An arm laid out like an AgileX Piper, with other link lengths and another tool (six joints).
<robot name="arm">
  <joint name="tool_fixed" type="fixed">
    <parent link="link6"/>
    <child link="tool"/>
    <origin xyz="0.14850 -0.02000 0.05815" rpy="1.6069 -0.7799 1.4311"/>
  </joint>
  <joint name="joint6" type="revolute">
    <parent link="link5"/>
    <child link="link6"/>
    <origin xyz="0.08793 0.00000 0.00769" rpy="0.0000 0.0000 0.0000"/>
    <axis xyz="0.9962 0 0.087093"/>
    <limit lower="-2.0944" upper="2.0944"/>
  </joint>
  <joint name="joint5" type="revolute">
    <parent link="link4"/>
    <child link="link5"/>
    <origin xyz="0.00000 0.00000 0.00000" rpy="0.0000 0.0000 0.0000"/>
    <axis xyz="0 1 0"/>
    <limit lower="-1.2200" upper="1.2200"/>
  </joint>
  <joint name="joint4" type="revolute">
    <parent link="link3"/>
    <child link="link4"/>
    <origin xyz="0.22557 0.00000 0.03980" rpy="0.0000 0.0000 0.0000"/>
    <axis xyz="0.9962 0 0.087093"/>
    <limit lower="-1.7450" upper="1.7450"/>
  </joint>
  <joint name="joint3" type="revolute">
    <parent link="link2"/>
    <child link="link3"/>
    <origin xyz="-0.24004 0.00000 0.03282" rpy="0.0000 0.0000 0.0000"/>
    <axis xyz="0 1 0"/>
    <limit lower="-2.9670" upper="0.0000"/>
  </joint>
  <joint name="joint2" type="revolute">
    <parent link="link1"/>
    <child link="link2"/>
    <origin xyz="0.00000 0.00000 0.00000" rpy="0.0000 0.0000 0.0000"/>
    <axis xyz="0 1 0"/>
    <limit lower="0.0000" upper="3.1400"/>
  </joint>
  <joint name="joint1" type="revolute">
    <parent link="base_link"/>
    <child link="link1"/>
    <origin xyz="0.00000 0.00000 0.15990" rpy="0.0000 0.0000 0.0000"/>
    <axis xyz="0 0 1"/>
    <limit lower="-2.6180" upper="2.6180"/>
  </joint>
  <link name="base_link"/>
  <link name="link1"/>
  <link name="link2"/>
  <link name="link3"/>
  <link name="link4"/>
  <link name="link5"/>
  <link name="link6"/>
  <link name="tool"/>
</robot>
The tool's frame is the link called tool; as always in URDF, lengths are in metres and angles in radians.
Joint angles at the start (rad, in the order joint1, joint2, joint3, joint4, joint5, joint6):
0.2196 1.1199 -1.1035 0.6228 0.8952 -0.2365
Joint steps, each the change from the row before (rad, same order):
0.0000 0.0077 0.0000 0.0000 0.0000 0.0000
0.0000 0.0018 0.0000 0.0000 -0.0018 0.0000
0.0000 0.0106 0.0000 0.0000 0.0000 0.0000
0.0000 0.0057 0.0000 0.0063 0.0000 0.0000
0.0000 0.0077 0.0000 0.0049 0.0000 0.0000
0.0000 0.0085 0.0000 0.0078 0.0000 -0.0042
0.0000 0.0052 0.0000 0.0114 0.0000 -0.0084
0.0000 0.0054 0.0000 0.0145 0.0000 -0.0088
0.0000 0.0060 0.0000 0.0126 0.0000 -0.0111
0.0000 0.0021 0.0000 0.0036 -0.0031 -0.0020
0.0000 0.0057 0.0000 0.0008 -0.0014 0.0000
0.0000 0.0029 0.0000 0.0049 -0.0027 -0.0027
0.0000 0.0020 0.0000 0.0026 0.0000 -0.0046
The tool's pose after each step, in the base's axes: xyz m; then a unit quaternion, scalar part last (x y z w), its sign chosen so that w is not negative. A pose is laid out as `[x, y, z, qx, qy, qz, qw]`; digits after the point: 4 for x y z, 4 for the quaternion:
[0.3230, 0.1591, 0.3038, -0.8060, -0.4538, -0.3676, 0.0968]
[0.3235, 0.1590, 0.3035, -0.8063, -0.4534, -0.3675, 0.0967]
[0.3250, 0.1594, 0.2998, -0.8083, -0.4533, -0.3628, 0.0981]
[0.3256, 0.1603, 0.2983, -0.8092, -0.4522, -0.3611, 0.1017]
[0.3265, 0.1612, 0.2960, -0.8106, -0.4512, -0.3583, 0.1049]
[0.3273, 0.1626, 0.2938, -0.8111, -0.4513, -0.3559, 0.1086]
[0.3276, 0.1645, 0.2932, -0.8100, -0.4524, -0.3558, 0.1124]
[0.3279, 0.1668, 0.2929, -0.8088, -0.4530, -0.3562, 0.1174]
[0.3283, 0.1689, 0.2923, -0.8073, -0.4547, -0.3562, 0.1212]
[0.3290, 0.1692, 0.2924, -0.8071, -0.4540, -0.3571, 0.1219]
[0.3299, 0.1694, 0.2907, -0.8082, -0.4534, -0.3553, 0.1228]
[0.3306, 0.1699, 0.2906, -0.8080, -0.4528, -0.3559, 0.1241]
[0.3308, 0.1705, 0.2903, -0.8074, -0.4539, -0.3558, 0.1244]

